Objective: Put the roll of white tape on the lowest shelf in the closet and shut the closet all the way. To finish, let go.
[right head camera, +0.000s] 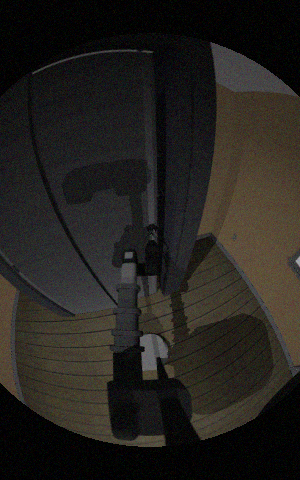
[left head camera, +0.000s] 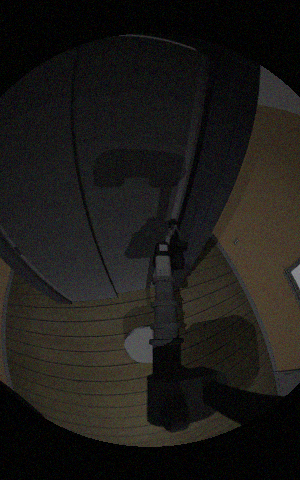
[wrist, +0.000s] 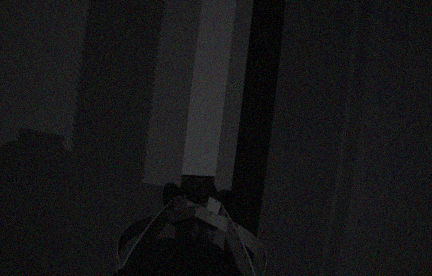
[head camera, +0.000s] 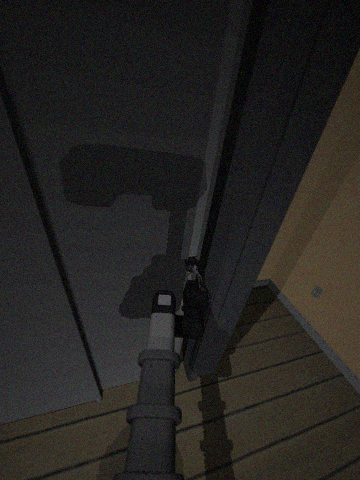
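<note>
The closet's dark grey door front fills the left and middle. A paler upright strip runs along its right edge. A narrow black gap separates it from the closet's side panel. My gripper appears shut and empty, its fingertips at the shaded lower part of the strip; contact is hard to judge in the dark. The white tape does not show. The closet's inside and its lowest shelf are hidden.
My arm reaches low over the plank floor. An orange wall stands right of the closet. The view is very dim, and the robot's shadow falls on the door.
</note>
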